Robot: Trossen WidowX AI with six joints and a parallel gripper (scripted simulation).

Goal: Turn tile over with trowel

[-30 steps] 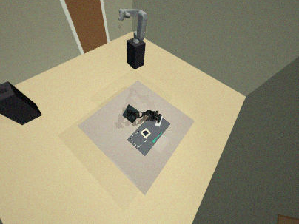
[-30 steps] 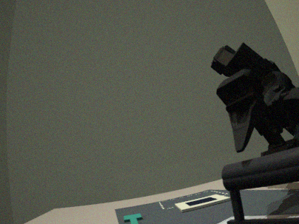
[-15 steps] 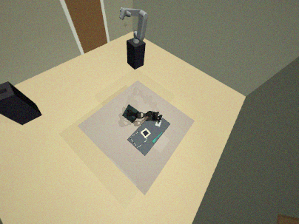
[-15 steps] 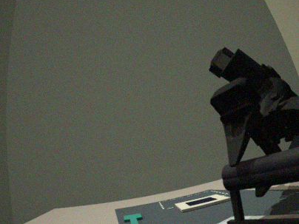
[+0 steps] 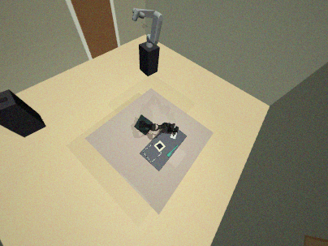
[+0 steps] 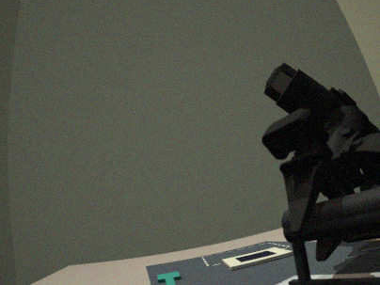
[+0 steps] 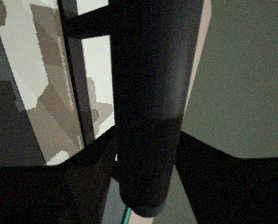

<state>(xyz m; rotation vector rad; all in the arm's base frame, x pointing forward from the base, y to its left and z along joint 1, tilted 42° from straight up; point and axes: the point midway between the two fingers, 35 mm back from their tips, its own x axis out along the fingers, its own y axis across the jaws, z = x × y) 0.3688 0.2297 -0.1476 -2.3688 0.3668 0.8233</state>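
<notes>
My gripper tip is now 230 mm to the left of the dark mat and 70 mm above it. Round my gripper tip: tile (20 mm behind, 300 mm to the right, 50 mm below).
</notes>
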